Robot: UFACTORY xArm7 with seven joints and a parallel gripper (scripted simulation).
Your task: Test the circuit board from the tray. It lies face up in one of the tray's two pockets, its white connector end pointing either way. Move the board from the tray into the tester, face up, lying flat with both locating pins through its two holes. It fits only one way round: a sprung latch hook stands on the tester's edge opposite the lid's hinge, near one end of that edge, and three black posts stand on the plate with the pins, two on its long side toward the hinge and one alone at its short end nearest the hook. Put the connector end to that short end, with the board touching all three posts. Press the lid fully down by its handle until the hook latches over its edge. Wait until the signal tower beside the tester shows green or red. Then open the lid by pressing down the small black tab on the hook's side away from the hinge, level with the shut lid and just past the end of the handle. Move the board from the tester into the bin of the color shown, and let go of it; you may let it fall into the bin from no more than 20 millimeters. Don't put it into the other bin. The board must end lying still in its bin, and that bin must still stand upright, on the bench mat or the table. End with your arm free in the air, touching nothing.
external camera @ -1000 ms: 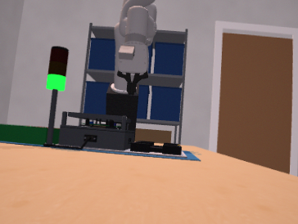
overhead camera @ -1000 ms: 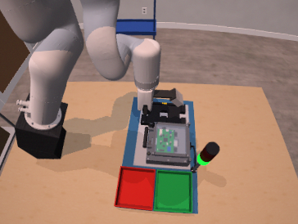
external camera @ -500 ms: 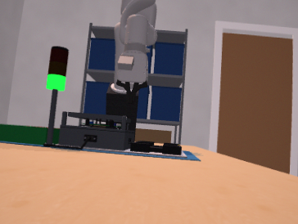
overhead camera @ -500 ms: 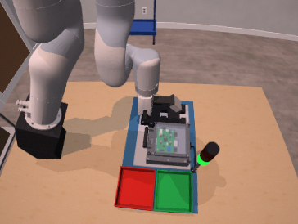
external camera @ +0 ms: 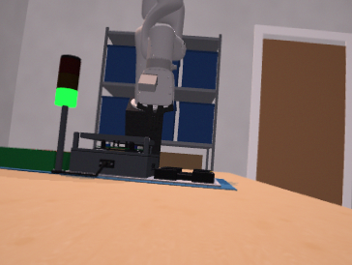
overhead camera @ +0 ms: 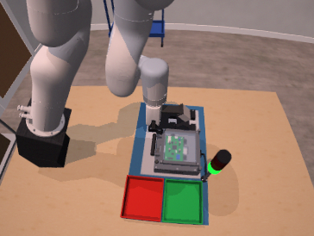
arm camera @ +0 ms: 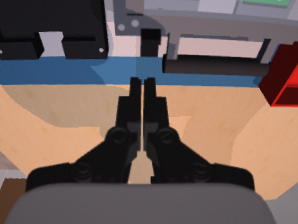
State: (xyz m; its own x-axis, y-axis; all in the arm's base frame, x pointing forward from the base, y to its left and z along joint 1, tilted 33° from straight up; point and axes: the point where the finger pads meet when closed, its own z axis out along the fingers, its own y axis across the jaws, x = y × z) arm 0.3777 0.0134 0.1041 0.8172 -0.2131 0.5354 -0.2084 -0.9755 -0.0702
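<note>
The latch hook is 60 mm below my hand, 20 mm ahead of it and 10 mm to the right of it. Round my hand: tester's clear lid (80 mm to the right, 70 mm ahead, 60 mm below); tester's plate (80 mm to the right, 80 mm below, 70 mm ahead); green circuit board (80 mm to the right, 80 mm below, 70 mm ahead).
</note>
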